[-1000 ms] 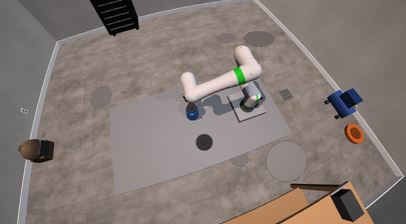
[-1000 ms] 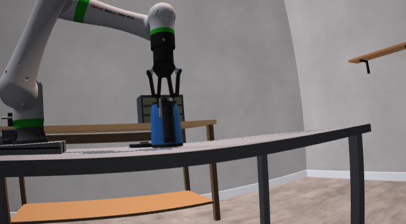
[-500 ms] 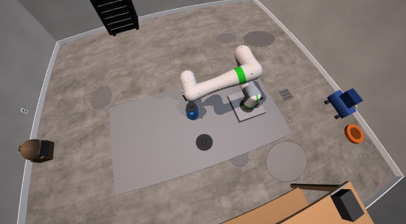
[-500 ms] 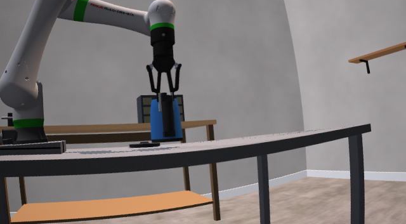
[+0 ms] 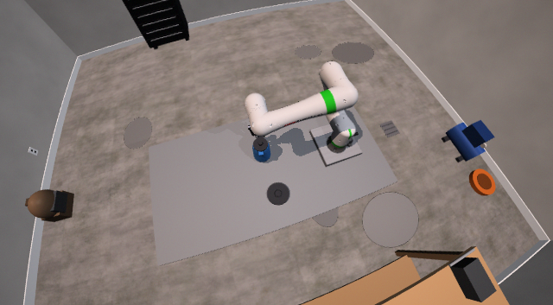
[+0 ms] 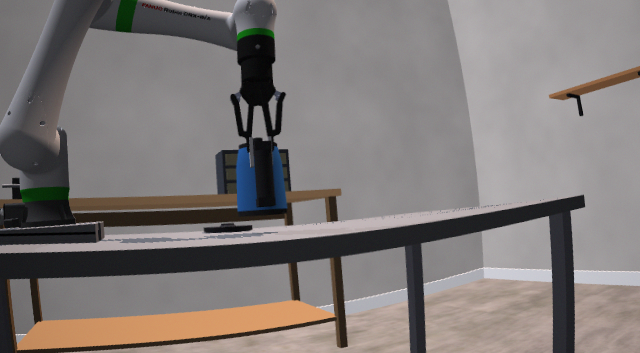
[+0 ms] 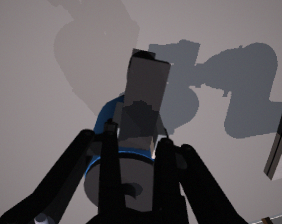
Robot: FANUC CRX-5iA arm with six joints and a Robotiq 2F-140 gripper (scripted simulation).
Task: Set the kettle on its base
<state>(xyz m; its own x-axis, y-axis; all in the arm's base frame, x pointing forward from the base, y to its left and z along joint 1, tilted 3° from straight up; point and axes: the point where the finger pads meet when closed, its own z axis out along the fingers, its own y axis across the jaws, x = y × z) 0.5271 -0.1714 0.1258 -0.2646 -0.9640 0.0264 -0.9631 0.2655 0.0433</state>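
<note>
The blue kettle lies 10 mm ahead of my hand, 30 mm to the left of it and 50 mm below it. Also, from my hand: round black base (10 mm ahead, 360 mm to the left, 170 mm below).
</note>
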